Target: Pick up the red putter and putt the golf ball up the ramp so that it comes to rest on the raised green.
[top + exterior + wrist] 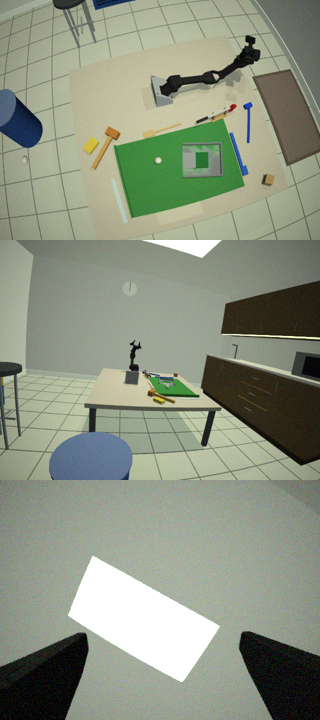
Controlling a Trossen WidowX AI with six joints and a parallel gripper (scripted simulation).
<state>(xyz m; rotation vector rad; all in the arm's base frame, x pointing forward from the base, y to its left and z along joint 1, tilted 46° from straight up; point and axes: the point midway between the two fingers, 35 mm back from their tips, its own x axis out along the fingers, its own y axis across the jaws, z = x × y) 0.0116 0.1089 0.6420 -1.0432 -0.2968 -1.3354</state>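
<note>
The wooden paddle is 62 cm to the right of my gripper tip, 51 cm below it and 21 cm ahead of it. From my gripper tip the other things lie so: wooden cube (71 cm ahead, 48 cm below, 1 cm to the left); blue putter (50 cm below, 27 cm ahead, 1 cm to the right); wooden stand (48 cm below, 21 cm to the right, 19 cm ahead).
</note>
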